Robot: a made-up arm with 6 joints.
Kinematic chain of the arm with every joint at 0, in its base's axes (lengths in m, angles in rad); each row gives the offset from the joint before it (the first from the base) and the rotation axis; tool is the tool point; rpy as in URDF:
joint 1: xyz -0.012 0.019 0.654 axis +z
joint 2: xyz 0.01 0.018 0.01 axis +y
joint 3: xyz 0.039 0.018 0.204 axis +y
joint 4: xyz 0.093 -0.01 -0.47 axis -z
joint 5: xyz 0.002 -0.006 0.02 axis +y
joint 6: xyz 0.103 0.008 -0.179 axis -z
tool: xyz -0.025 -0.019 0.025 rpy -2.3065 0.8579 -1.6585
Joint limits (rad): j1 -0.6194..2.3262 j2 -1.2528..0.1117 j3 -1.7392..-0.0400 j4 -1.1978..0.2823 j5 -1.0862..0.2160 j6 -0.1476..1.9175
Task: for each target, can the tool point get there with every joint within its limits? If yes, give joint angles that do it. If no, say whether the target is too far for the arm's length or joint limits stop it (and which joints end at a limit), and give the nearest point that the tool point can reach.
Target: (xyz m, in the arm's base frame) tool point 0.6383 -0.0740 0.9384
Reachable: yes | joints -0.2792 -0.0448 -1.3743 -0.7596 -0.1284 0.5816
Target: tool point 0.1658 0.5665 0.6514
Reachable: yes | joints 1.0165 -0.0084 -0.7822 -0.7642 -0.7339 0.6518
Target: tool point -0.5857 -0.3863 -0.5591
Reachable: no: too far | nearest point -0.1957 0.0221 0.2561 | short by 0.992 m
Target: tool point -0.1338 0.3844 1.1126
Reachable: yes | joints 1.6564 -1.0467 -0.7439 -0.6849 -0.2797 0.1652
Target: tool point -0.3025 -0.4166 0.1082
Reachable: no: joint limits stop it (at a limit: joint 1, joint 2, joint 3, joint 4, joint 6) | nearest point -0.2321 0.0098 0.2879 | short by 0.468 m
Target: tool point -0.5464 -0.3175 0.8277
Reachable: no: joint limits stop it (at a limit: joint 1, joint 2, joint 4, joint 5, joint 6) | nearest point -0.3518 0.0779 0.8608 | short by 0.442 m
